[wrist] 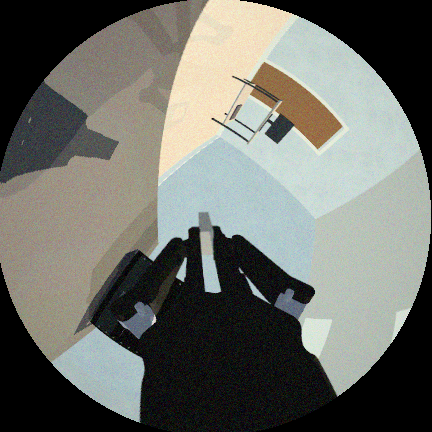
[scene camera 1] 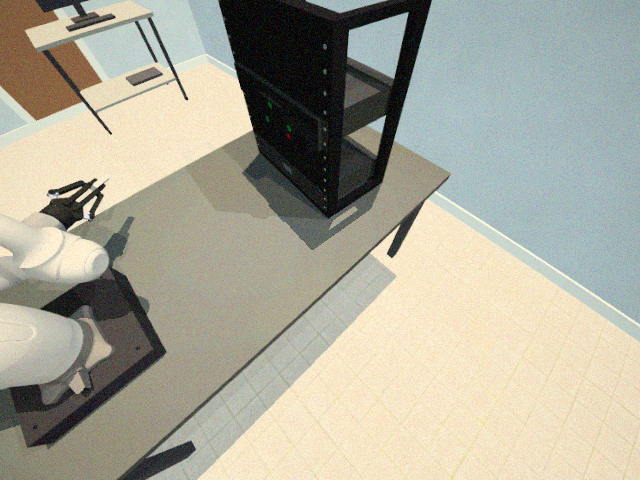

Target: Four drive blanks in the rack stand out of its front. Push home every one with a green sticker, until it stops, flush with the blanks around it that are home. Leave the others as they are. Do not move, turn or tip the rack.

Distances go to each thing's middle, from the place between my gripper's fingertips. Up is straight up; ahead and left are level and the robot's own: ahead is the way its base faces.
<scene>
Now: hand 630 mm short of the black rack (scene camera 1: 304, 95), 370 mm to the left of it and 120 mm below it.
</scene>
